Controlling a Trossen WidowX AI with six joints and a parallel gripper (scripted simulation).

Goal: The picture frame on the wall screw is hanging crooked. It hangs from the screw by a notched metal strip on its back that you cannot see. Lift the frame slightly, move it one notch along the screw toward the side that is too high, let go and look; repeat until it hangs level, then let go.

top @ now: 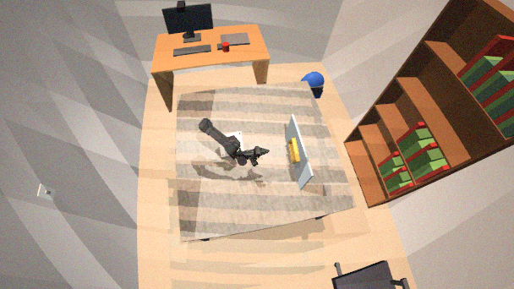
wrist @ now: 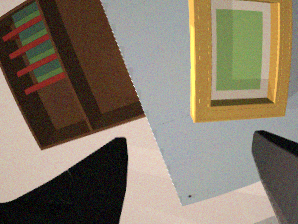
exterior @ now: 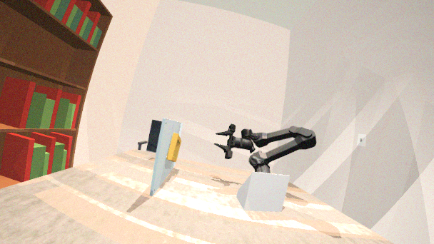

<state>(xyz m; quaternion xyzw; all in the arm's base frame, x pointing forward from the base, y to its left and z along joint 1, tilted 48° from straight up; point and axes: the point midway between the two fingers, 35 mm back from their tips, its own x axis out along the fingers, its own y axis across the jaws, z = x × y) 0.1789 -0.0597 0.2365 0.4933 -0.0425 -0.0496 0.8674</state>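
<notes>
The picture frame lies 200 mm ahead of my gripper tip, 90 mm below it and 10 mm to the right of it. From my gripper tip the other things lie so: wall panel: 210 mm ahead, 100 mm below, 20 mm to the right.
</notes>
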